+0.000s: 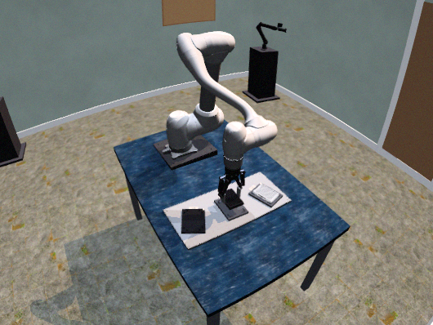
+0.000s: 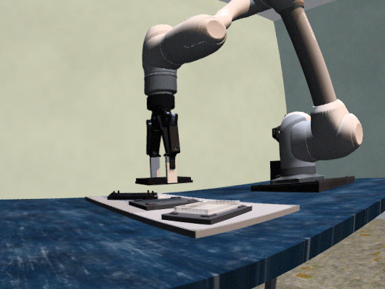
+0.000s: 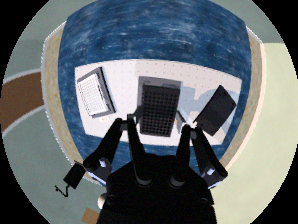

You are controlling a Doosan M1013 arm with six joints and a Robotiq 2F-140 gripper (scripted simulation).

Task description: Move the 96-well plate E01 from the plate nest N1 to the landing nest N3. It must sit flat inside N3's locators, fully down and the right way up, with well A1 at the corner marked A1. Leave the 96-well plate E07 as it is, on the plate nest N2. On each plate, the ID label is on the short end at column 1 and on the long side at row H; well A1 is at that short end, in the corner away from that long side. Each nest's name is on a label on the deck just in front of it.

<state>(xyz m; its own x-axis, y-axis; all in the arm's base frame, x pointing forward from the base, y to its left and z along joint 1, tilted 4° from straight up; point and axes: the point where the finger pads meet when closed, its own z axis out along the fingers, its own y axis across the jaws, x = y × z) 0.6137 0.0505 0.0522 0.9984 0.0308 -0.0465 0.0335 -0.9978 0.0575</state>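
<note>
Right now the dark 96-well plate is 20 mm below my hand. From my hand the other things lie so: dark nest 80 mm below; clear 96-well plate 220 mm to the left, 70 mm below, 10 mm ahead.
</note>
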